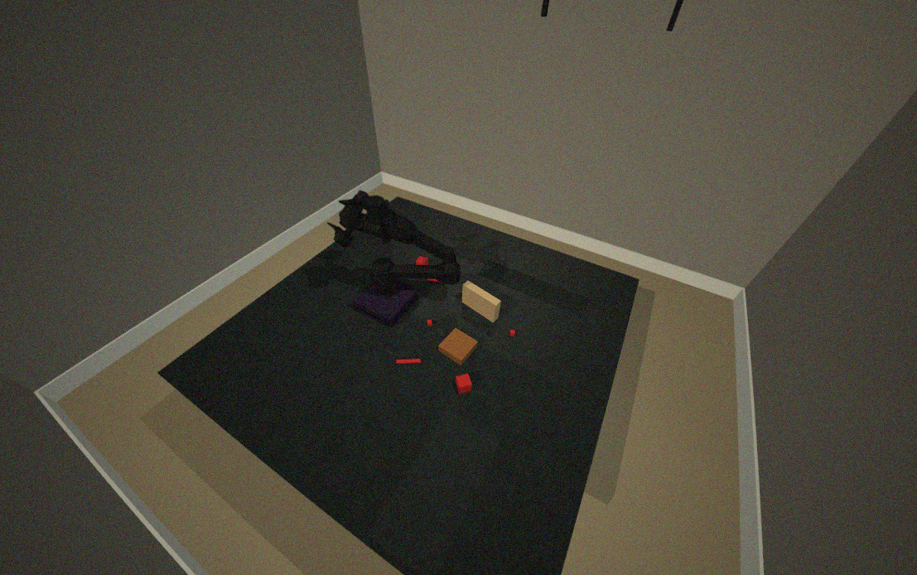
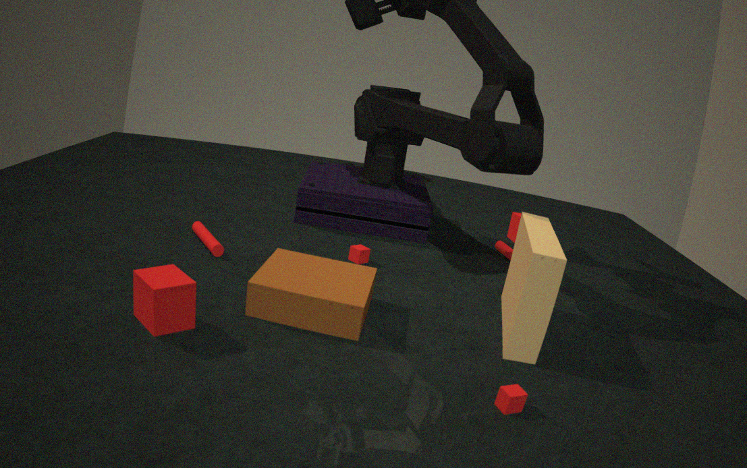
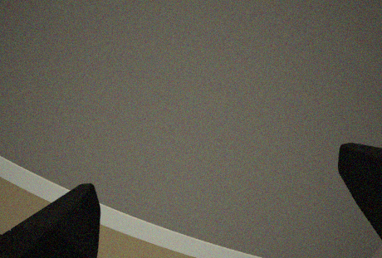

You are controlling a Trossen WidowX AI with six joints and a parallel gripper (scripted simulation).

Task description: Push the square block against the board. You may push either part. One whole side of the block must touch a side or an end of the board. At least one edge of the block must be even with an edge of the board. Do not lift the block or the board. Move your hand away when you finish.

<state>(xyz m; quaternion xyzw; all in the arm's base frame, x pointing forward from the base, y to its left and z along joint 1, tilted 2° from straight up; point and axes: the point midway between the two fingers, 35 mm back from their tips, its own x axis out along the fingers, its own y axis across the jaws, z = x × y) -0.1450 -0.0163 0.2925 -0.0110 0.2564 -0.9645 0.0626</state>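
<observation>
The cream board lies 49 cm ahead of my gripper tip, 30 cm below it and 18 cm to the left of it. Round my gripper tip: square block 52 cm ahead, 34 cm below, 2 cm to the right.
</observation>
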